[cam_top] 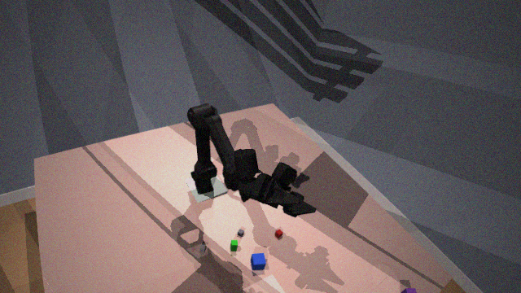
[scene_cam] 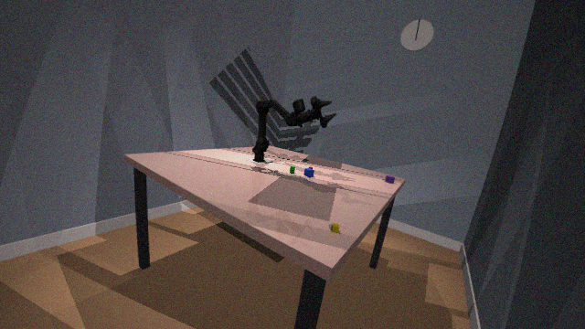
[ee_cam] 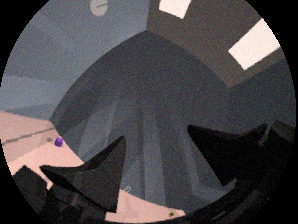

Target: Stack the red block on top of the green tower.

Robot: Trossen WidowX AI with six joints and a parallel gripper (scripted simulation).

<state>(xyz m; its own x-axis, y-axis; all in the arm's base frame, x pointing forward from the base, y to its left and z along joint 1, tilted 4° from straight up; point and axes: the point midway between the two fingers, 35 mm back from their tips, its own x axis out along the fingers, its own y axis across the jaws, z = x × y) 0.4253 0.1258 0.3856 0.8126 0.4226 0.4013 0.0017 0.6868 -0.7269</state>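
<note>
Now: the red block 39 cm below my gripper tip, 17 cm behind it and 9 cm to the left of it. The rest, counted from my gripper tip: green block 39 cm below, 16 cm behind, 9 cm to the right; dark gray piece 39 cm below, 21 cm behind, 4 cm to the right; blue cube 38 cm below, 8 cm behind, 3 cm to the right.
</note>
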